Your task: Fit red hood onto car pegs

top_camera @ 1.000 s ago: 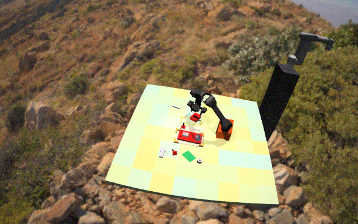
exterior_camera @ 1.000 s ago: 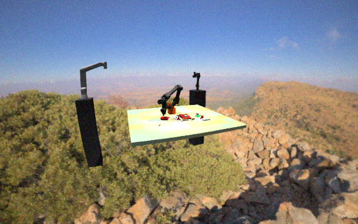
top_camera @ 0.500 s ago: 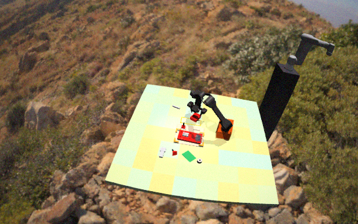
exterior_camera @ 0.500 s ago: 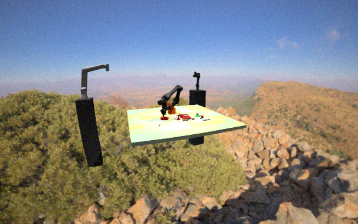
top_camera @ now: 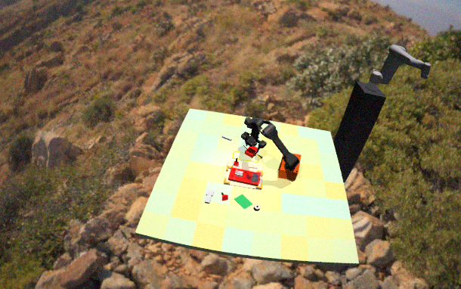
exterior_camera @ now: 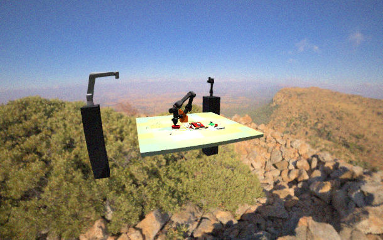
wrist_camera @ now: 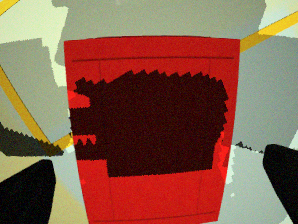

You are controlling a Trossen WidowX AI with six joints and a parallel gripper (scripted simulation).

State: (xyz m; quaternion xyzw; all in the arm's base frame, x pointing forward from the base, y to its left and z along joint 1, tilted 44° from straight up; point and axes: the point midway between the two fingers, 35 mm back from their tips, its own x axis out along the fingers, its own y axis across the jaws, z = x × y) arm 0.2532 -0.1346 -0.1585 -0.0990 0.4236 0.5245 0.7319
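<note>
Right now the red hood is 2 cm below my gripper tip. Round my gripper tip: white piece: 46 cm to the left, 26 cm ahead, 3 cm below; then white wheel: 51 cm to the left, 4 cm behind, 3 cm below; then green flat tile: 47 cm to the left, 5 cm ahead, 4 cm below.
</note>
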